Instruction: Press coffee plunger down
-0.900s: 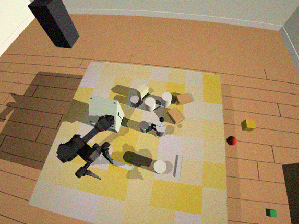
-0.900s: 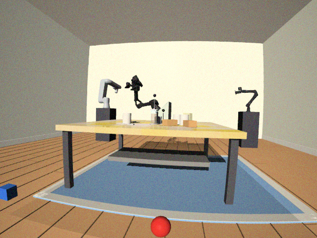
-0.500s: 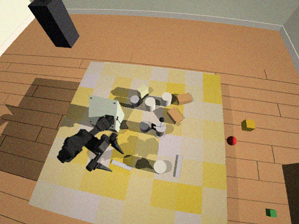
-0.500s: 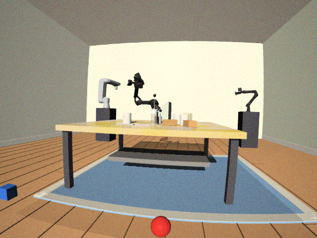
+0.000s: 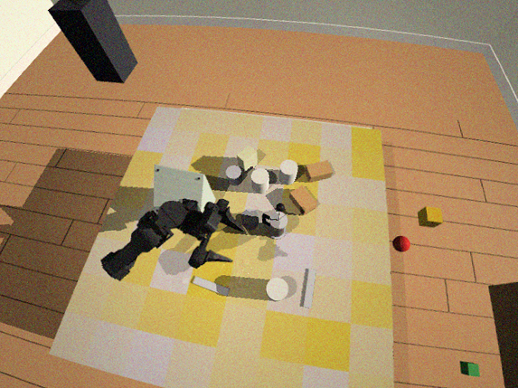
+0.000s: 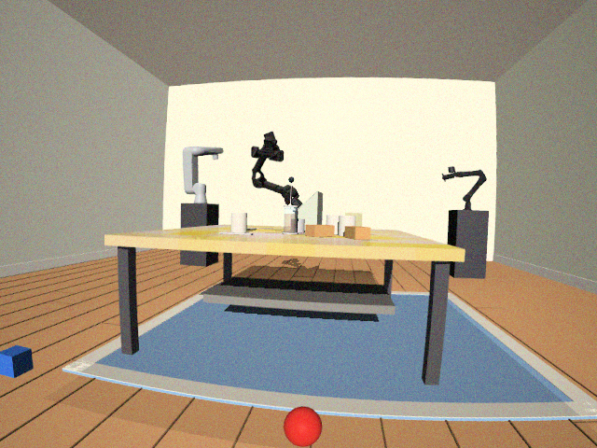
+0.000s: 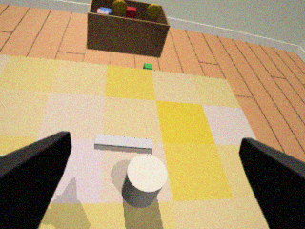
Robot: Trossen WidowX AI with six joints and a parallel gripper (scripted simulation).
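Right now my gripper tip is 7 cm short of the coffee press, 19 cm to the right of it and 26 cm above it. From my gripper tip the other things lie so: pale green block 11 cm behind, 48 cm to the left, 33 cm below.
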